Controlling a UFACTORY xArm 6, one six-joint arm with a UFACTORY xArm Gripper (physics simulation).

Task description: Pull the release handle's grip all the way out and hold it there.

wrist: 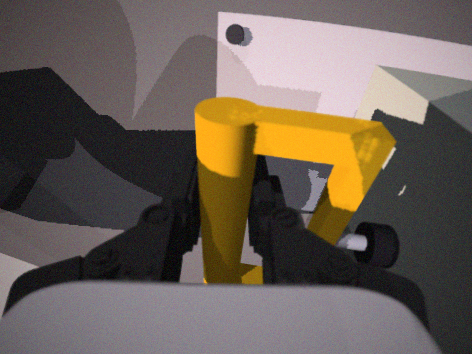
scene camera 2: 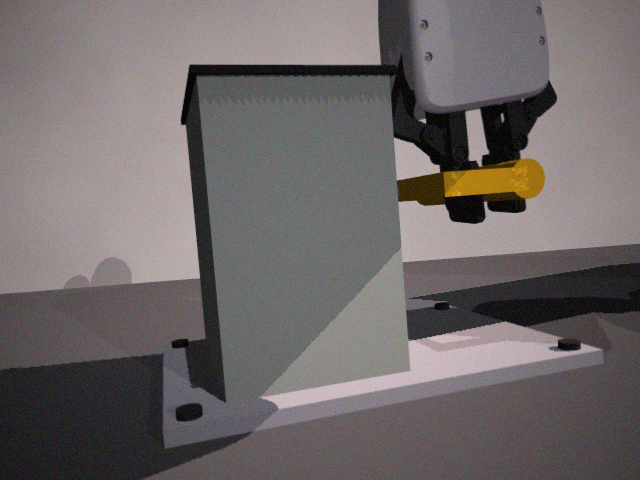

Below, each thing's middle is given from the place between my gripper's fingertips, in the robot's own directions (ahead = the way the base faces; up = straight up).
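Pale base plate (scene camera 2: 450, 349): 10 cm ahead of my hand, 8 cm below, 2 cm to the left.
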